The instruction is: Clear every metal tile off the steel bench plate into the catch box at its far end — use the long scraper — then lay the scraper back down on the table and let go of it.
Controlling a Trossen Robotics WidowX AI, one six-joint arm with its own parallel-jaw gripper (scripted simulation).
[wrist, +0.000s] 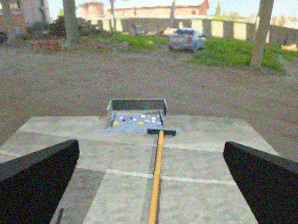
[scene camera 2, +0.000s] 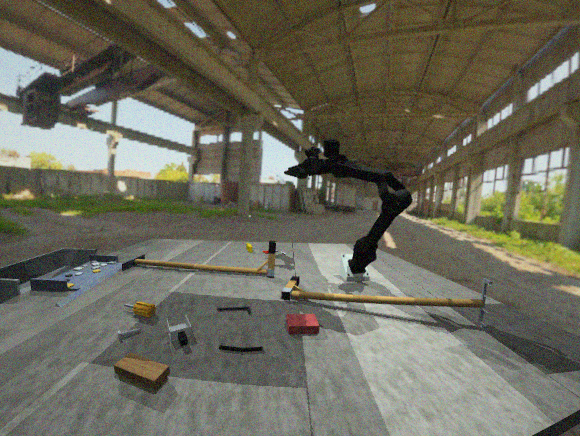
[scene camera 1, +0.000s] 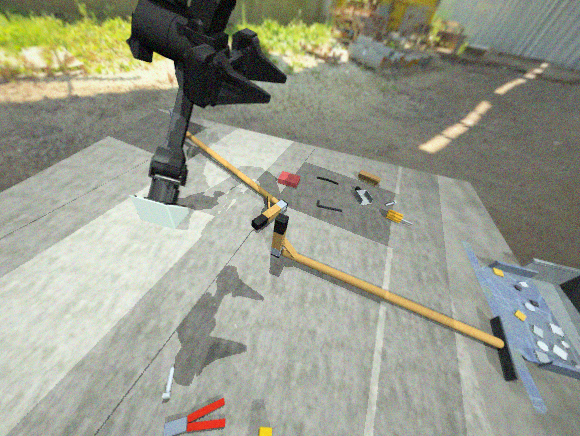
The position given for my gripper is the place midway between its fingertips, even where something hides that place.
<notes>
My gripper (scene camera 1: 278, 89) is open, holding nothing. I also see a long scraper (scene camera 1: 499, 340) and a wooden block (scene camera 2: 135, 369).
The long scraper is seen too in scene camera 2 (scene camera 2: 141, 260). My gripper shows as well in the wrist view (wrist: 153, 148) and in scene camera 2 (scene camera 2: 286, 171). The wrist view does not show the wooden block, which is hidden by my gripper.
</notes>
